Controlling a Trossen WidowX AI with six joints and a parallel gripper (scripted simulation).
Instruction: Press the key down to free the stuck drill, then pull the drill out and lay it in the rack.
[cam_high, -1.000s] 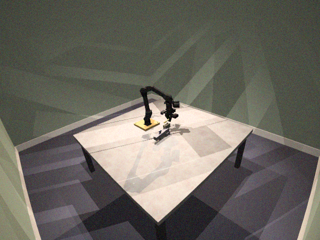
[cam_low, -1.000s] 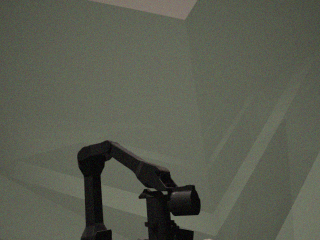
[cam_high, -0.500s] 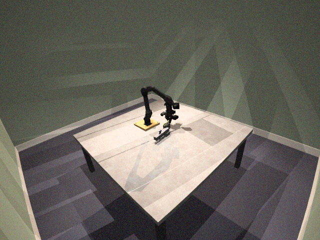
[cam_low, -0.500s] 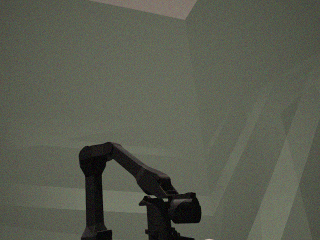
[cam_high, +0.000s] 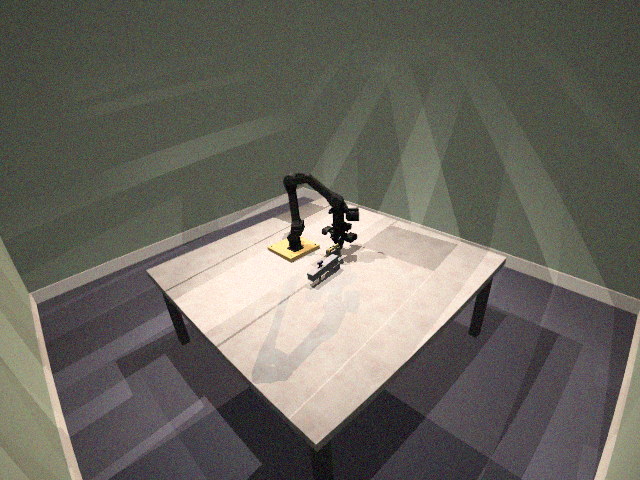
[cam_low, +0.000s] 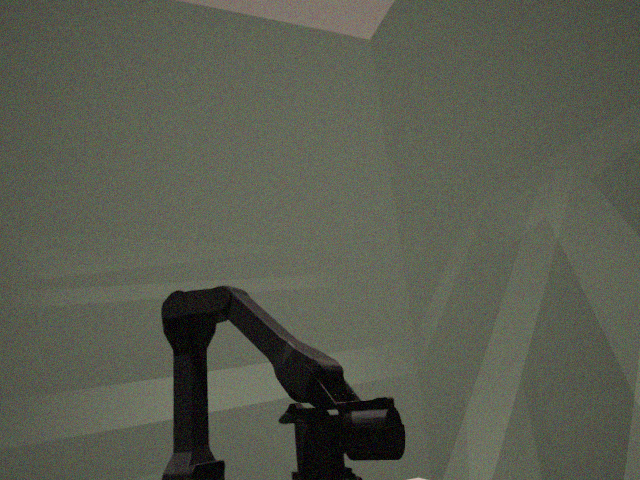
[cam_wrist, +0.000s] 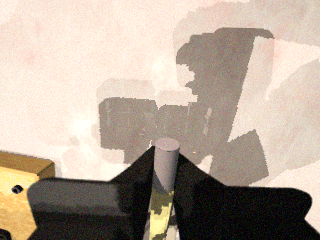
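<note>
Now: gripper tip 50 mm to the left of the rack. From my gripper tip the other things lie so: grey fixture 200 mm to the right, 100 mm ahead, 20 mm above; then small dark part 230 mm to the right, 100 mm ahead, 40 mm above.
</note>
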